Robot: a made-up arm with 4 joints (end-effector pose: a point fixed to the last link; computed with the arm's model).
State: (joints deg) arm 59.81 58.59 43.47 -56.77
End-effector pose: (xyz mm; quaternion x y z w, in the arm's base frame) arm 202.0 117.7 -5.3 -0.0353 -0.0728 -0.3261 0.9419
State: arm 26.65 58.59 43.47 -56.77
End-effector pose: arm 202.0 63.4 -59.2 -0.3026 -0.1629 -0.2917 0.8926
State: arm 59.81 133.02 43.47 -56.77
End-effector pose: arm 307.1 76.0 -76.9 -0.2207 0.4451 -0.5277 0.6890
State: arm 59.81 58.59 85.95 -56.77
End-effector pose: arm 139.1 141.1 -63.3 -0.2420 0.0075 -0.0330 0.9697
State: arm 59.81 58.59 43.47 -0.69
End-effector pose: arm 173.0 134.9 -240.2 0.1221 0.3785 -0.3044 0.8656
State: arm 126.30 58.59 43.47 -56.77
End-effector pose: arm 202.0 105.9 141.3 0.4868 0.1178 -0.3126 0.8071
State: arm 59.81 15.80 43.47 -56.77
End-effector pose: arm 126.3 103.5 -29.6 0.0833 -0.3713 -0.1420 0.9138
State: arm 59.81 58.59 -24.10 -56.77
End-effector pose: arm 204.3 0.8 64.4 0.2915 -0.1763 -0.6869 0.6419
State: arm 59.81 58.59 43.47 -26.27
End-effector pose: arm 208.9 109.0 -137.6 0.0517 0.1775 -0.3239 0.9279
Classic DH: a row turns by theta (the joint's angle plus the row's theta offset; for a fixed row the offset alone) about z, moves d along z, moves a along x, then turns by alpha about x. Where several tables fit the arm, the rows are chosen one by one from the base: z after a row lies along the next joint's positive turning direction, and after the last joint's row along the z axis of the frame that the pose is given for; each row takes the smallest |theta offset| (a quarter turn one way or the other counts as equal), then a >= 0, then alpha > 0; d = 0 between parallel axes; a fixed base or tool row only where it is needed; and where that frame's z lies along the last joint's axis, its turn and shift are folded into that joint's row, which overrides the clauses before.
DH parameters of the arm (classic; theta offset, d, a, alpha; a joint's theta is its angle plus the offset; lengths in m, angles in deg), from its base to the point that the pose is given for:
base (fixed): 90 0.059 0 90
joint 1: 0 0.2 -0.107 90
joint 2: 0 0.064 -0.041 90
joint 3: 90 0.19 0.215 90
joint 4: -90 0.121 0.248 90
tool (fixed): 0 0.047 0 0

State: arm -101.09 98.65 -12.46 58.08
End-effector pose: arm 364.6 -399.4 252.3 -0.1964 -0.3283 -0.5843 0.7157
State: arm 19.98 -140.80 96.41 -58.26
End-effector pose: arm 298.6 -71.2 -165.4 -0.0604 0.8276 -0.5347 0.1595
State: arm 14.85 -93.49 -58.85 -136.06
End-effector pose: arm 137.3 -495.6 -72.6 0.7800 -0.4064 -0.1285 0.4582
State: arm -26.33 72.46 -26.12 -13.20
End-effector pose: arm 324.0 -148.6 7.8 -0.0624 -0.3522 -0.5265 0.7713
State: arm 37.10 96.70 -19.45 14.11
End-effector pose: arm 341.4 -3.3 -245.0 0.4031 0.1857 -0.6941 0.5668
